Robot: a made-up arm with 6 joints. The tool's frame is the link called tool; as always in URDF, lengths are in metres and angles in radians. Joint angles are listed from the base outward.
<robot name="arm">
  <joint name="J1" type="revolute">
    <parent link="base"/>
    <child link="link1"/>
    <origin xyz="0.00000 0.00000 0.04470"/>
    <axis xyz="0 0 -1"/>
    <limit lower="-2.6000" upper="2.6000"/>
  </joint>
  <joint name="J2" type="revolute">
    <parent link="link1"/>
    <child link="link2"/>
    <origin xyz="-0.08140 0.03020 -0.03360"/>
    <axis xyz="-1 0 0"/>
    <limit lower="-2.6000" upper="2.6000"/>
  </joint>
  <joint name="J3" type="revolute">
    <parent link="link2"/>
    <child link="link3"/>
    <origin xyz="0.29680 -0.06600 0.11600"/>
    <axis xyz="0 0 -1"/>
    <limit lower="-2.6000" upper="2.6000"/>
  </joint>
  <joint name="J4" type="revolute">
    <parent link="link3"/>
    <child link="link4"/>
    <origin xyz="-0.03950 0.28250 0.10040"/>
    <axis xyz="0 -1 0"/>
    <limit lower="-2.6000" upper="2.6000"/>
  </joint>
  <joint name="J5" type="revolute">
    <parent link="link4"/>
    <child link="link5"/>
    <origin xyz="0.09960 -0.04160 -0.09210"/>
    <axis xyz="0 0 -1"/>
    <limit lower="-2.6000" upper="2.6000"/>
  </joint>
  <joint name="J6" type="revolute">
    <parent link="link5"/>
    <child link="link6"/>
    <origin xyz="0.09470 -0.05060 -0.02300"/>
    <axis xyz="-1 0 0"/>
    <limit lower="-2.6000" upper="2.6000"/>
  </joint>
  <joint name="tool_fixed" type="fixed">
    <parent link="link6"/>
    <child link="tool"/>
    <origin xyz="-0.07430 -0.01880 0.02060"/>
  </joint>
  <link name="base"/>
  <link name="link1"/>
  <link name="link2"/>
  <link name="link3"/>
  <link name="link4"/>
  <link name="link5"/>
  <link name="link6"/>
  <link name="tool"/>
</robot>
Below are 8 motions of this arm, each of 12 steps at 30 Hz.
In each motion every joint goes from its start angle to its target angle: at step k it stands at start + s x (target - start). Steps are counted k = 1, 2, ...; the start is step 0. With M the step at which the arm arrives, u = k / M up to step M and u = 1 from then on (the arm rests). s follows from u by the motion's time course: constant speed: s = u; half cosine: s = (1 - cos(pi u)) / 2; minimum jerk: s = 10 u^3 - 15 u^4 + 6 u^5.
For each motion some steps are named. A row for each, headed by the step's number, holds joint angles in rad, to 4 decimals.
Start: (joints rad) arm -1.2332 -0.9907 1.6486 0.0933 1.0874 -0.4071
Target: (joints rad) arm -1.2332 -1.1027 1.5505 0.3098 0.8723 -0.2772
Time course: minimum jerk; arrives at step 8
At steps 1, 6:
1: -1.2332 -0.9925 1.6470 0.0968 1.0839 -0.4050
6: -1.2332 -1.0911 1.5607 0.2874 0.8946 -0.2906

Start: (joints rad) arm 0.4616 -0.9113 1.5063 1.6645 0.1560 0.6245
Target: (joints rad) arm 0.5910 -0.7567 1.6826 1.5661 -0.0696 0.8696
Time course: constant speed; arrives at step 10
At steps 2, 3, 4, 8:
2: 0.4875 -0.8804 1.5416 1.6448 0.1109 0.6735
3: 0.5004 -0.8649 1.5592 1.6350 0.0883 0.6980
4: 0.5134 -0.8495 1.5768 1.6251 0.0658 0.7225
8: 0.5651 -0.7876 1.6473 1.5858 -0.0245 0.8206

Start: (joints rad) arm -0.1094 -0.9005 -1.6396 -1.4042 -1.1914 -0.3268
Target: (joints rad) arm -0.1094 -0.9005 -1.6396 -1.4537 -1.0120 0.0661
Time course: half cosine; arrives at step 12
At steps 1, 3, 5, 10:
1: -0.1094 -0.9005 -1.6396 -1.4050 -1.1883 -0.3201
3: -0.1094 -0.9005 -1.6396 -1.4114 -1.1651 -0.2693
5: -0.1094 -0.9005 -1.6396 -1.4225 -1.1249 -0.1812
10: -0.1094 -0.9005 -1.6396 -1.4504 -1.0240 0.0398

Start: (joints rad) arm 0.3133 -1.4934 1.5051 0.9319 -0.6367 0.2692
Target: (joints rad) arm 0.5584 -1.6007 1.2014 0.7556 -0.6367 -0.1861
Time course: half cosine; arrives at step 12
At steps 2, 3, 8, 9, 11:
2: 0.3297 -1.5006 1.4848 0.9201 -0.6367 0.2387
3: 0.3492 -1.5091 1.4606 0.9061 -0.6367 0.2025
8: 0.4971 -1.5739 1.2773 0.7997 -0.6367 -0.0723
9: 0.5225 -1.5850 1.2459 0.7814 -0.6367 -0.1194
11: 0.5542 -1.5989 1.2066 0.7586 -0.6367 -0.1783

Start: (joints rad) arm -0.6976 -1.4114 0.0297 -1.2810 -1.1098 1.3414
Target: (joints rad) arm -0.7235 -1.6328 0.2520 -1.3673 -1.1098 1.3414
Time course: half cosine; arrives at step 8
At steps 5, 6, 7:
5: -0.7155 -1.5645 0.1834 -1.3407 -1.1098 1.3414
6: -0.7197 -1.6004 0.2194 -1.3547 -1.1098 1.3414
7: -0.7225 -1.6244 0.2435 -1.3640 -1.1098 1.3414

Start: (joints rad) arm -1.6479 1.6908 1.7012 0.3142 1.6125 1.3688
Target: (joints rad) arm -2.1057 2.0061 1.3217 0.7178 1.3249 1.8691
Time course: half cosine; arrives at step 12
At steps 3, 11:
3: -1.7149 1.7370 1.6456 0.3733 1.5704 1.4421
11: -2.0979 2.0007 1.3282 0.7109 1.3298 1.8606

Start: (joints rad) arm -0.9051 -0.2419 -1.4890 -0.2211 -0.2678 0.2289
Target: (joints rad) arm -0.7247 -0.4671 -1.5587 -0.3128 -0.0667 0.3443
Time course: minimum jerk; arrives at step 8
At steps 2, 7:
2: -0.8864 -0.2652 -1.4962 -0.2306 -0.2470 0.2408
7: -0.7276 -0.4635 -1.5576 -0.3113 -0.0699 0.3424

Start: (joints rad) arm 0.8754 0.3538 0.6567 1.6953 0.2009 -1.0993
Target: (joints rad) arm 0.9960 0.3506 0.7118 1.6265 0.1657 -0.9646
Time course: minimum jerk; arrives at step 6
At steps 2, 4, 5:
2: 0.9007 0.3531 0.6683 1.6809 0.1935 -1.0710
4: 0.9707 0.3513 0.7002 1.6409 0.1731 -0.9929
5: 0.9917 0.3507 0.7098 1.6289 0.1669 -0.9694

